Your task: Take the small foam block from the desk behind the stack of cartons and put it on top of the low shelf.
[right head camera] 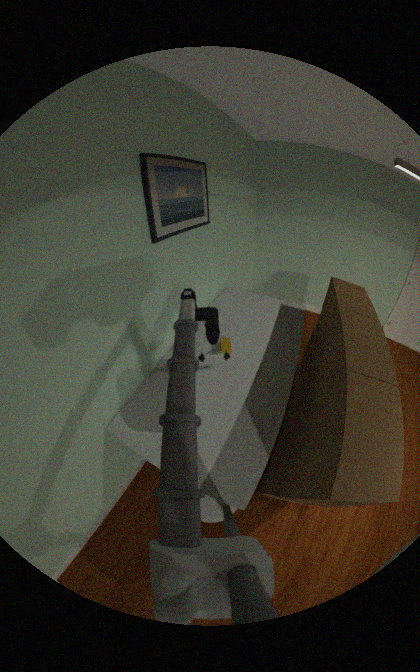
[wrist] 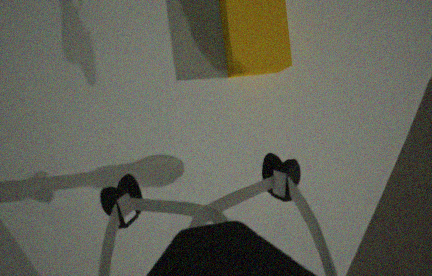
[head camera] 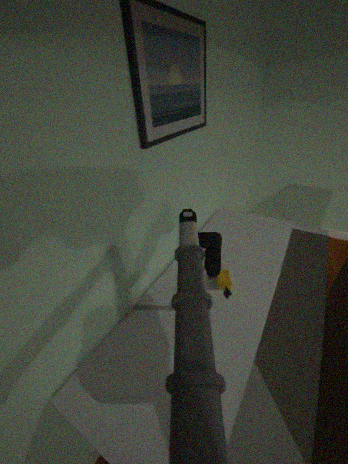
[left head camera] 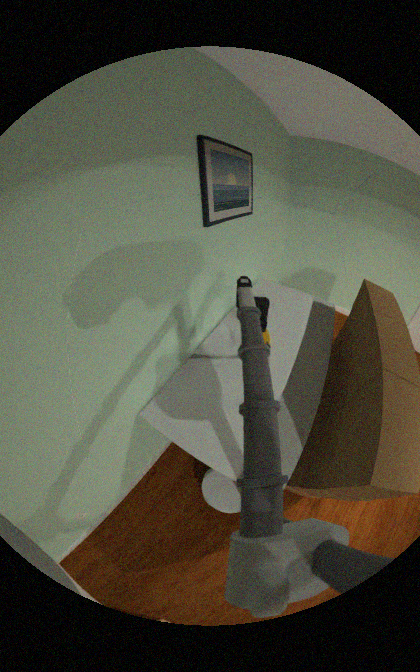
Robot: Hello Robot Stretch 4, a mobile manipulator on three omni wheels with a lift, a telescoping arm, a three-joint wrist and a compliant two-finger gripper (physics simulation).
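Places are measured from the robot's base along level axes (x back, y right, z up), in metres.
Pixels of known places: gripper, between the fingertips: (wrist: 202, 179).
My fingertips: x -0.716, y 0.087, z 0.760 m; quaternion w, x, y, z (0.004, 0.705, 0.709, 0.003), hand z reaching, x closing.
Behind a point stands the place of what it marks.
The yellow foam block (head camera: 224, 279) {x -0.840, y 0.165, z 0.737 m} (left head camera: 266, 338) (right head camera: 226, 345) (wrist: 257, 37) {x -0.845, y 0.161, z 0.737 m} stands on the pale desk (head camera: 260, 260) {x -1.015, y 0.396, z 0.692 m} (left head camera: 292, 320) (right head camera: 255, 320) (wrist: 350, 125) {x -0.739, y 0.278, z 0.692 m}. In the wrist view it is at the top, right of centre, cut off by the view's edge. My gripper (right head camera: 214, 357) (wrist: 202, 179) {x -0.716, y 0.087, z 0.760 m} is open and empty, its two dark fingertips apart; the block lies beyond them, apart from both. The stack of cartons (left head camera: 395, 400) (right head camera: 367, 400) stands on the right of the desk. The low shelf cannot be made out in these views.
My arm (head camera: 194, 340) {x -0.291, y 0.002, z 1.177 m} (left head camera: 258, 415) (right head camera: 180, 400) reaches out over the desk, close to the green wall on the left. A framed picture (head camera: 175, 75) {x -1.153, y -0.023, z 1.578 m} (left head camera: 231, 181) (right head camera: 180, 195) hangs on that wall. A round white thing (left head camera: 220, 492) is by the desk's near end, over wooden floor (left head camera: 150, 525).
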